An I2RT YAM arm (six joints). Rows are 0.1 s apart.
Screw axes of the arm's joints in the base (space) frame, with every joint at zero. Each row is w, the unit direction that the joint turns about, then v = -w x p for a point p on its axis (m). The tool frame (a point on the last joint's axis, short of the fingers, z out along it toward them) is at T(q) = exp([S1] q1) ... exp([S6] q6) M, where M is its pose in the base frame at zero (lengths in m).
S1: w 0 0 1 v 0 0 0
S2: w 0 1 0 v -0.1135 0 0.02
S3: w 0 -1 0 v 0.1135 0 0.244
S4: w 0 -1 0 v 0.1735 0 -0.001
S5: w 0 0 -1 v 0 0.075 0
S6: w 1 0 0 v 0 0.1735 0
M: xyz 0.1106 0 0.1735 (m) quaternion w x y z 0.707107 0 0.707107 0
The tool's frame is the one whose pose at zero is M.
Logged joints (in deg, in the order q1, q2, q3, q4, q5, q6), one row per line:
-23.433, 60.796, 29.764, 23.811, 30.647, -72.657
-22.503, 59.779, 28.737, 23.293, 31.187, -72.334
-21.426, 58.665, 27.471, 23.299, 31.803, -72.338
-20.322, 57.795, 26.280, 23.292, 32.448, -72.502
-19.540, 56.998, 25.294, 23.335, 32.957, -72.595
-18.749, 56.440, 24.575, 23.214, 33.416, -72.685
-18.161, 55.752, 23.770, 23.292, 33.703, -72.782
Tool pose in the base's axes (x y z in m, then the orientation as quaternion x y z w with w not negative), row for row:
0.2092, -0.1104, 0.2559, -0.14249, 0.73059, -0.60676, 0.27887
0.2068, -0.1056, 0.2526, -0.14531, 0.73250, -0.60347, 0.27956
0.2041, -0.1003, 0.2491, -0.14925, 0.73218, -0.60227, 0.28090
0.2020, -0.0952, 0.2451, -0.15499, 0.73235, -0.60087, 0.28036
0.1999, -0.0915, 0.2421, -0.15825, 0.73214, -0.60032, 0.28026
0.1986, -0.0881, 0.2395, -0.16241, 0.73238, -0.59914, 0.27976
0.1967, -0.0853, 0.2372, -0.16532, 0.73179, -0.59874, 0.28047
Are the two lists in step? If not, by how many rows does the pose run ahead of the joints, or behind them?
They are in step.
